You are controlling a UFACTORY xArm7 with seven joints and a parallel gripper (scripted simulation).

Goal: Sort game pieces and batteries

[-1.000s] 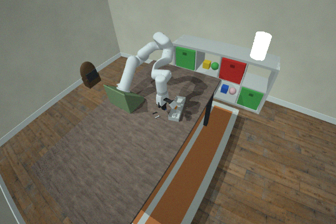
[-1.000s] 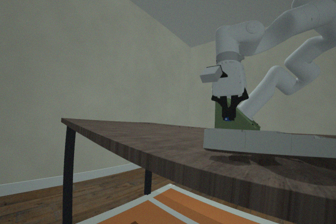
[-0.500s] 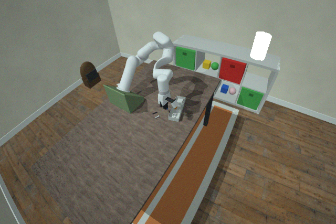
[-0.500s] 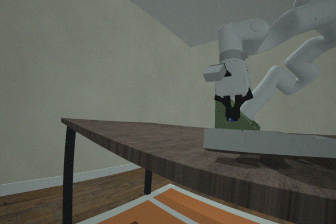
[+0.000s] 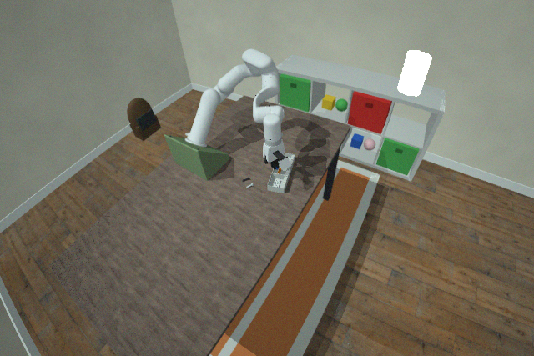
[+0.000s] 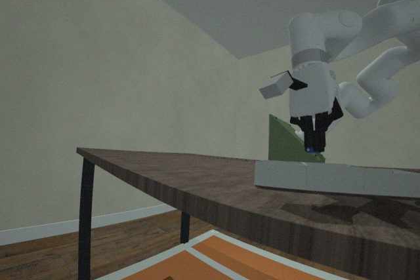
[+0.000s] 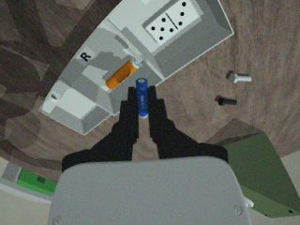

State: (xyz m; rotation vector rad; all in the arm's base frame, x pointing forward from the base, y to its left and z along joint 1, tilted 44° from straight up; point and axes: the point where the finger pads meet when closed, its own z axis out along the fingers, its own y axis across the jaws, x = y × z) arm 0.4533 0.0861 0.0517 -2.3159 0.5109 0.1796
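Right now my hand is 6 cm above the white bin, 3 cm to the right of it and 2 cm short of it. Also, from my hand: blue battery: 2 cm below; then orange battery: 7 cm below, 2 cm to the left, 1 cm ahead; then white domino: 7 cm below, 5 cm to the right, 4 cm ahead.
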